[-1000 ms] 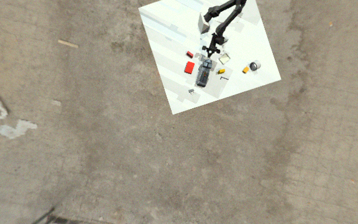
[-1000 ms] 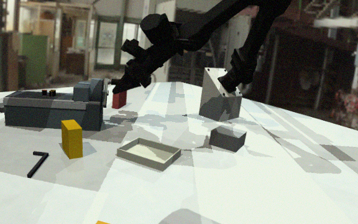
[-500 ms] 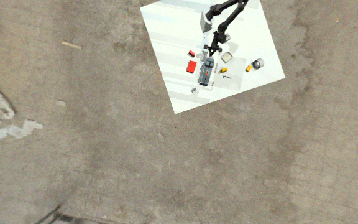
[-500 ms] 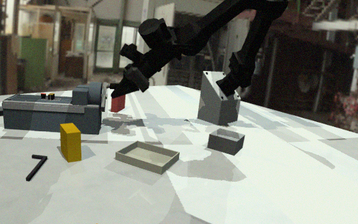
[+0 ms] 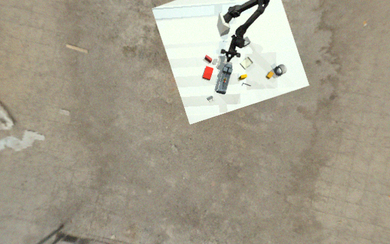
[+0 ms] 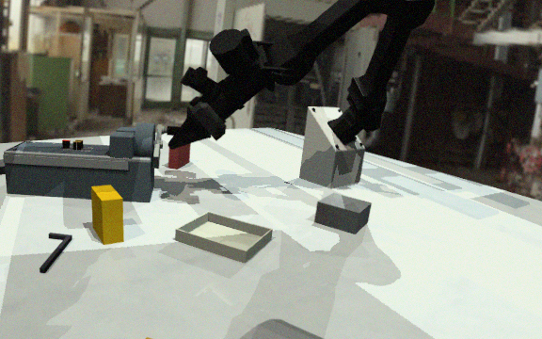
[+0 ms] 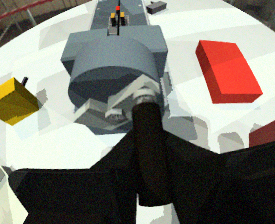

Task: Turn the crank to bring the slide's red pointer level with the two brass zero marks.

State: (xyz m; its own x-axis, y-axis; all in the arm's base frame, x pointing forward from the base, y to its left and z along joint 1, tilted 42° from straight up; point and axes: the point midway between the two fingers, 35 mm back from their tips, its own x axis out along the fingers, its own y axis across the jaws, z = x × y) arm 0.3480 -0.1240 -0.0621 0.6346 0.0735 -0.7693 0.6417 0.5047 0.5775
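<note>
Now: the red pointer 150 mm ahead of my gripper tip and 110 mm to the right of it. From my gripper tip the other things lie so: flat red block (20 mm behind, 200 mm to the right, 70 mm below); then dark crank handle (10 mm behind, 10 mm to the left, 30 mm above); then yellow block (190 mm ahead, 100 mm to the left, 50 mm below).
</note>
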